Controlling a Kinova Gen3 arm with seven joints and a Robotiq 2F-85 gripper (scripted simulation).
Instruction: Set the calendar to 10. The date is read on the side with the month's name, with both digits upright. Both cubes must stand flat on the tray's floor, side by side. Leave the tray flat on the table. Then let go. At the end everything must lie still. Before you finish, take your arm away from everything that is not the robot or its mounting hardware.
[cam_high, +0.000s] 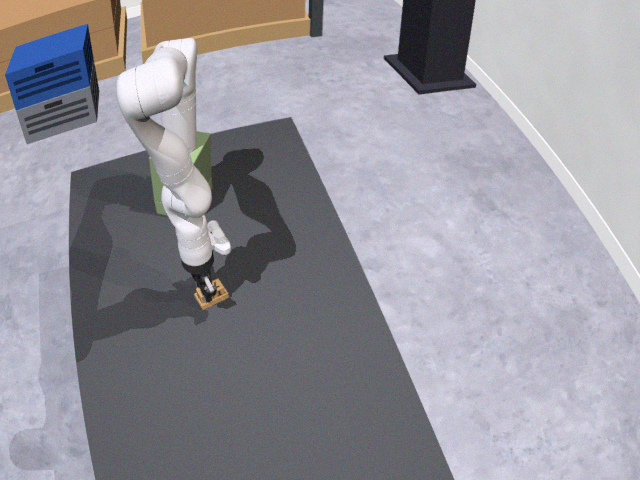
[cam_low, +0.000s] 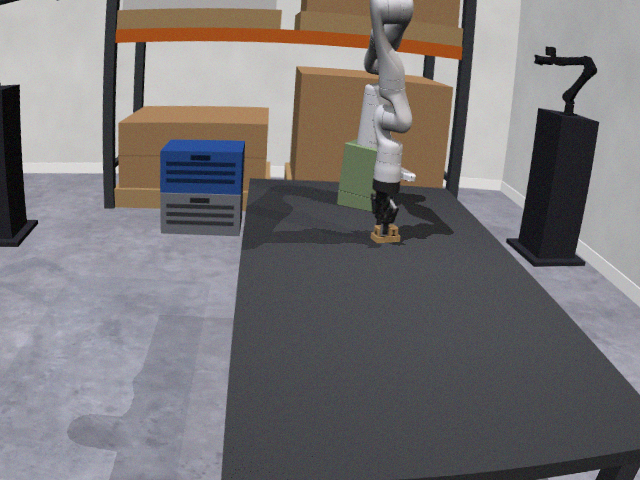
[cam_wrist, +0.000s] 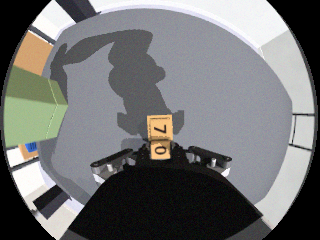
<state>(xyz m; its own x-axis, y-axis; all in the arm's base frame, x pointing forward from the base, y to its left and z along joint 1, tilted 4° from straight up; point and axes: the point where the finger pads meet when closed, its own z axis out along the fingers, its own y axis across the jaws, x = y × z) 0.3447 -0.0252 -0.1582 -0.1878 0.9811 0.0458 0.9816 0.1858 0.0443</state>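
The wooden calendar tray is 2 cm to the left of my hand and 3 cm below it.
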